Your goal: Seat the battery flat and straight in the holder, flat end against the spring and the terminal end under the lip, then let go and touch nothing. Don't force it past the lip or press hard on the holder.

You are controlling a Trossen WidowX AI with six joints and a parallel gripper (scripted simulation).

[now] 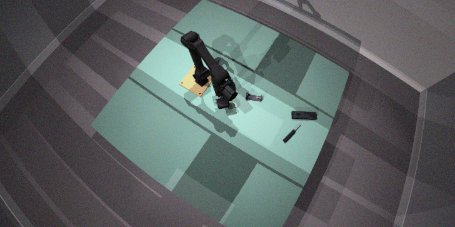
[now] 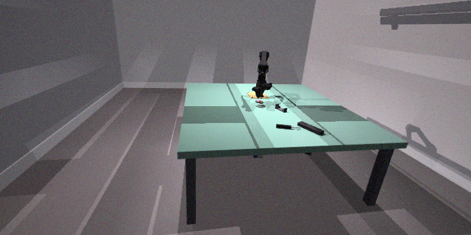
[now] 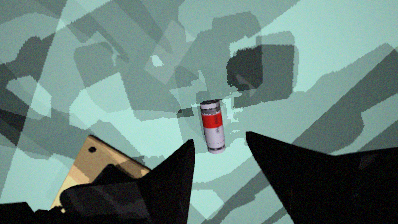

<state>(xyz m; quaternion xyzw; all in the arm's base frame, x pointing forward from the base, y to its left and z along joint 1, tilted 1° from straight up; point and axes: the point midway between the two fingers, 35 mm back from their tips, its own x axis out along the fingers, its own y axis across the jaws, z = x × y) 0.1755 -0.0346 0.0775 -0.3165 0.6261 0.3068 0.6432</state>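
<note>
My gripper tip is 3 cm above the battery. From my gripper tip the other things lie so: black bar (46 cm ahead, 24 cm to the left, 3 cm below); then screwdriver (46 cm ahead, 11 cm to the left, 3 cm below).
</note>
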